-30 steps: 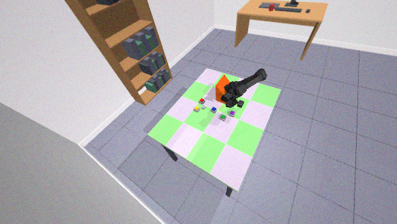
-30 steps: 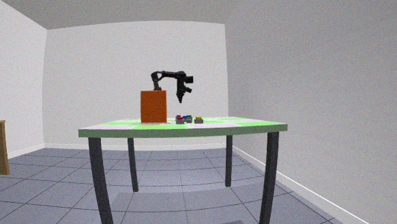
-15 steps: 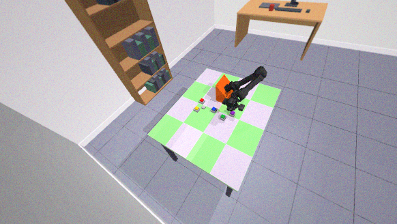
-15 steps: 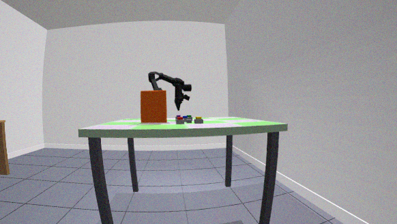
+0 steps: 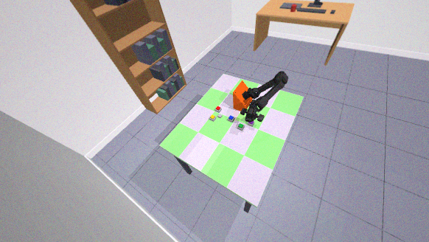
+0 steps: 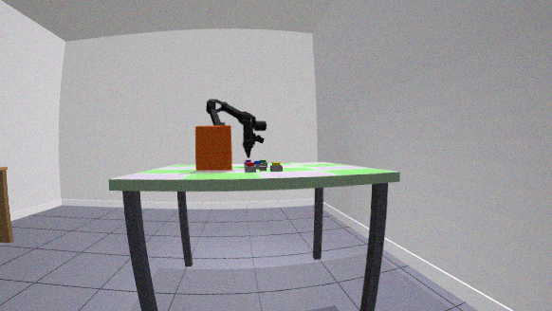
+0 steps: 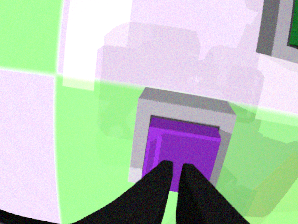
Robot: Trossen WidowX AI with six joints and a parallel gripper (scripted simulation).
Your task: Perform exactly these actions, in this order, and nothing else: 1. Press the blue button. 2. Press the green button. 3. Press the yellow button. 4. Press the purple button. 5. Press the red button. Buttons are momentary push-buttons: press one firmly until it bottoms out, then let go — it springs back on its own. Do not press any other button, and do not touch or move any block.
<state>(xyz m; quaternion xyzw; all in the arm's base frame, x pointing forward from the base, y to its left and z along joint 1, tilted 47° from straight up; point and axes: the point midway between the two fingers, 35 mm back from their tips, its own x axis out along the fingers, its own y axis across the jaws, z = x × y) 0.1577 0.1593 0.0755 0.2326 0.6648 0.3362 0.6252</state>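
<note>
Right now the purple button is 20 mm below my gripper tip. Also, from my gripper tip: small grey block 280 mm to the right, 80 mm ahead, 40 mm below; blue button 170 mm to the right, 50 mm ahead, 20 mm below; green button 80 mm ahead, 50 mm to the right, 20 mm below.
</note>
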